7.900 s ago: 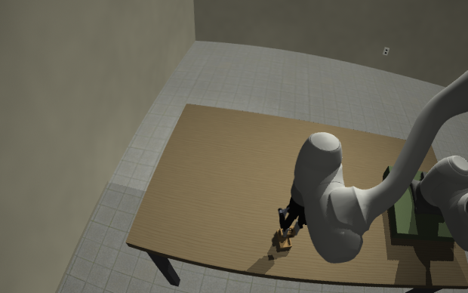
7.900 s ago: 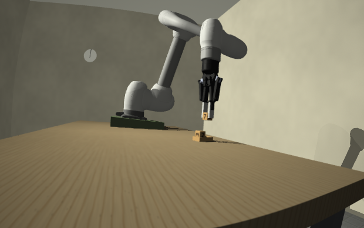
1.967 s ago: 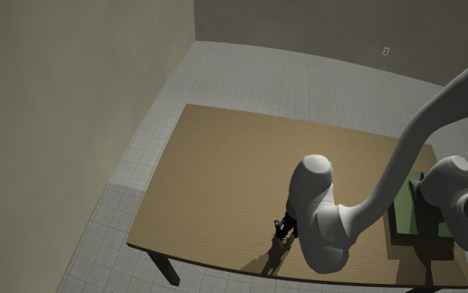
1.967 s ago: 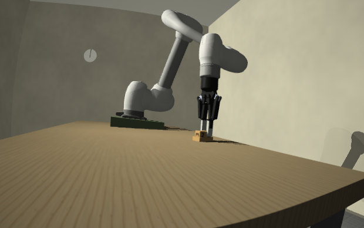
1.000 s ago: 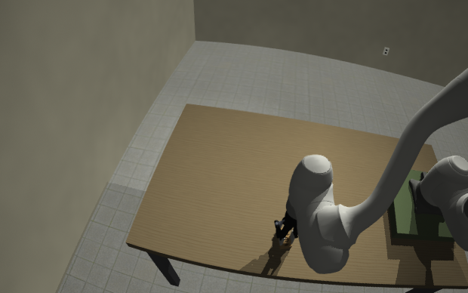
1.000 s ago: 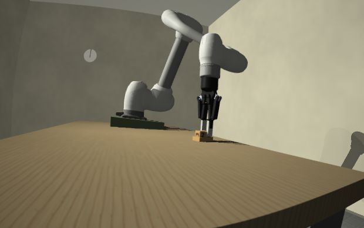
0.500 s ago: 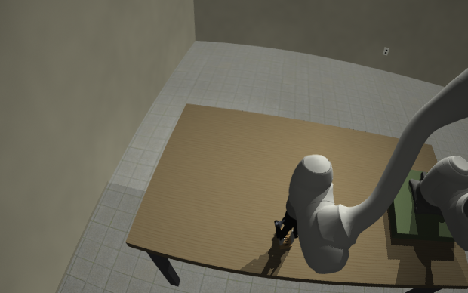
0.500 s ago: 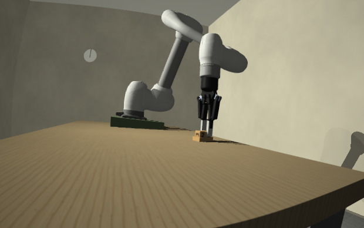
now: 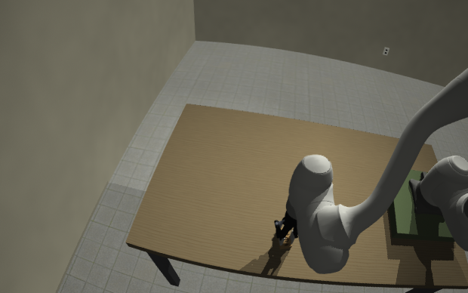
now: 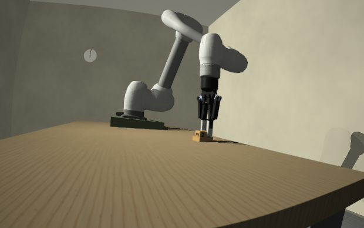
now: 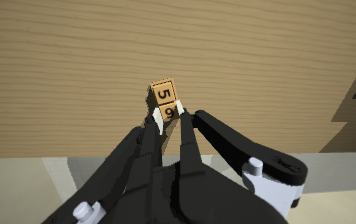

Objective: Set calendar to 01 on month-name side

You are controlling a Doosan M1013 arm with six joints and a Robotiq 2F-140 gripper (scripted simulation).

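My hand is 2 cm to the left of the wooden tray and 4 cm above it.
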